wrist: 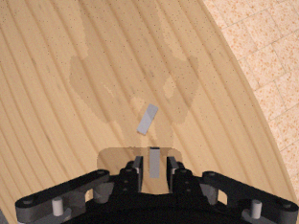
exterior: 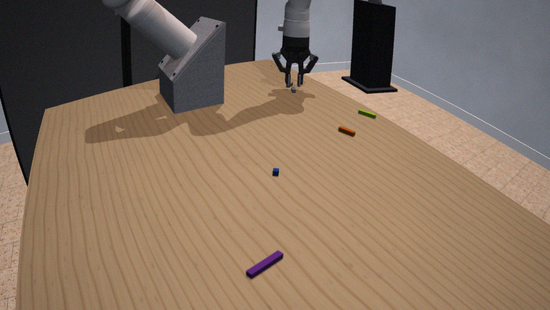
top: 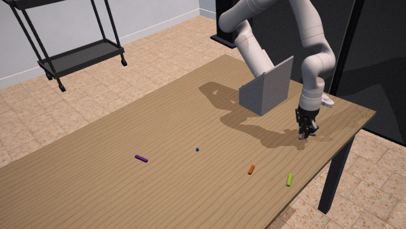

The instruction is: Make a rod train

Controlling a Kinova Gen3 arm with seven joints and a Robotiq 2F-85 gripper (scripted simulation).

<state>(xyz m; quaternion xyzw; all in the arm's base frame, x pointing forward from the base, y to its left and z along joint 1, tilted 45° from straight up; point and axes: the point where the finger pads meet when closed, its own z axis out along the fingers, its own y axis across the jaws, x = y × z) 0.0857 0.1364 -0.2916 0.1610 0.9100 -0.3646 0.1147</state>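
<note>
Now: hand 280 mm short of the orange rod, 10 mm to the left of it and 30 mm above it. Also, from my hand: lime rod 210 mm ahead, 110 mm to the left, 30 mm below; purple rod 580 mm ahead, 340 mm to the right, 30 mm below; blue rod 380 mm ahead, 230 mm to the right, 30 mm below.
</note>
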